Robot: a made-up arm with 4 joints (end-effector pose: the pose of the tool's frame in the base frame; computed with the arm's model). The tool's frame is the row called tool.
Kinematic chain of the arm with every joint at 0, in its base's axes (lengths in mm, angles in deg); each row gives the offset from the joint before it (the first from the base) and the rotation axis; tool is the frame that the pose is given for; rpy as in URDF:
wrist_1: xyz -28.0 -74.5 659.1 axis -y
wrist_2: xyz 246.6 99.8 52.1 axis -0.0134 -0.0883 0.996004
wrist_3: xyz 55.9 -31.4 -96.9 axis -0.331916 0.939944 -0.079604
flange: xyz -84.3 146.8 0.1 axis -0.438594 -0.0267 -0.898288
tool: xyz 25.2 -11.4 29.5 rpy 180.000 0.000 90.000
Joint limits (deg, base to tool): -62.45..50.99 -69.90..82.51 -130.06..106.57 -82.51..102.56
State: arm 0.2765 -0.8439 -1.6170 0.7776
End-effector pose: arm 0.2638 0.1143 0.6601 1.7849 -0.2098 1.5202
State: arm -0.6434 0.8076 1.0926 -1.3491
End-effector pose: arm 0.0921 0.1448 0.5175 0.2284 -1.3501 0.6195
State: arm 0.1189 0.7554 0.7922 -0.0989
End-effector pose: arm 0.1664 0.1296 0.6589 1.2393 2.6631 -1.0384
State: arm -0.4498 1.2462 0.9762 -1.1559
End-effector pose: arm 0.0825 0.1029 0.5599 0.5616 -1.8275 0.8169
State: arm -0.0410 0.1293 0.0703 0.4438
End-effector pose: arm 0.1997 0.1258 0.6381 2.3865 1.8207 -0.3198
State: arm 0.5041 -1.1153 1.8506 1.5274
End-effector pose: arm 0.3337 0.0371 0.7975 -1.5141 0.0993 2.2638
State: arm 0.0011 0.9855 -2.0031 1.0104
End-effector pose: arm 0.1418 0.0613 0.5552 -1.2354 -1.1482 -1.9650
